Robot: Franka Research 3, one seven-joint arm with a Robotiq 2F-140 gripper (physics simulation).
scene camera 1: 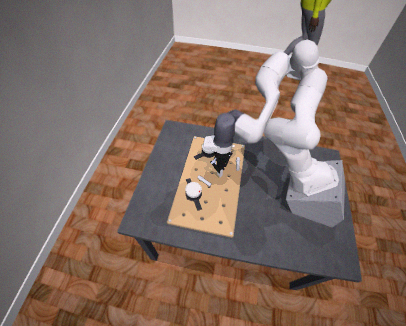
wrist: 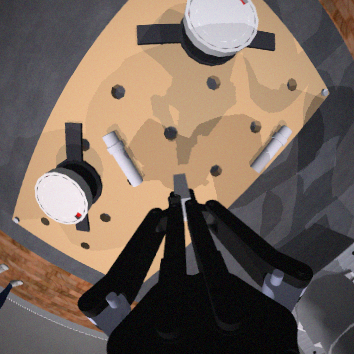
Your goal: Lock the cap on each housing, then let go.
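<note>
A larger white cap (wrist: pixel 221 22) (scene camera 1: pixel 207 144) with a red mark is over a round black housing (wrist: pixel 209 57) at the board's far end. A smaller white cap (wrist: pixel 61 197) (scene camera 1: pixel 193 190) with a red mark is over a second black housing (wrist: pixel 93 179) nearer the scene camera. In the wrist view both caps appear offset from their housings; I cannot tell whether either is locked. My gripper (wrist: pixel 179 182) (scene camera 1: pixel 220 172) is shut and empty. It hangs above the board between the two housings, apart from both caps.
The tan board (scene camera 1: pixel 212 215) (wrist: pixel 145 102) has several dark holes and lies on the dark grey table (scene camera 1: pixel 150 200). One white pin (wrist: pixel 123 160) (scene camera 1: pixel 204 181) lies near the smaller cap. Another white pin (wrist: pixel 271 149) (scene camera 1: pixel 238 163) lies near the robot-side edge. A person (scene camera 1: pixel 314 20) stands behind the arm.
</note>
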